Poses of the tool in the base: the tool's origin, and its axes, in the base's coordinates. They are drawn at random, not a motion.
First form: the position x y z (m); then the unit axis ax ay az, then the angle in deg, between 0 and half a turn.
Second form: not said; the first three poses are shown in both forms.
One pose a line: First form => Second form
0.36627 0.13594 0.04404 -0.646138 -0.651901 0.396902 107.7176 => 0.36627 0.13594 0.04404 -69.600 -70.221 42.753
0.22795 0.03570 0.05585 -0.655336 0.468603 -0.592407 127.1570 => 0.22795 0.03570 0.05585 -83.331 59.586 -75.329
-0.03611 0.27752 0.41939 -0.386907 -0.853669 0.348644 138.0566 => -0.03611 0.27752 0.41939 -53.415 -117.855 48.133
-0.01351 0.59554 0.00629 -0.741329 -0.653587 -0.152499 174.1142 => -0.01351 0.59554 0.00629 -129.076 -113.799 -26.552
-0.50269 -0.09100 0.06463 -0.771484 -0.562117 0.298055 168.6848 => -0.50269 -0.09100 0.06463 -130.138 -94.821 50.277
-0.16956 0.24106 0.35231 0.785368 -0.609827 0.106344 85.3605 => -0.16956 0.24106 0.35231 67.039 -52.055 9.078
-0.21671 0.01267 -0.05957 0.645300 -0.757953 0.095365 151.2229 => -0.21671 0.01267 -0.05957 97.584 -114.620 14.421
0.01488 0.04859 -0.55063 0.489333 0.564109 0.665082 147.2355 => 0.01488 0.04859 -0.55063 72.047 83.057 97.924
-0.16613 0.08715 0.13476 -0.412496 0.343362 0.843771 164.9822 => -0.16613 0.08715 0.13476 -68.055 56.649 139.207
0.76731 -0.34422 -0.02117 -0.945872 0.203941 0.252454 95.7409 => 0.76731 -0.34422 -0.02117 -90.559 19.526 24.170
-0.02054 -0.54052 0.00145 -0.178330 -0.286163 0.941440 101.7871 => -0.02054 -0.54052 0.00145 -18.152 -29.128 95.826
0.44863 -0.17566 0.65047 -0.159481 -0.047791 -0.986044 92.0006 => 0.44863 -0.17566 0.65047 -14.672 -4.397 -90.717
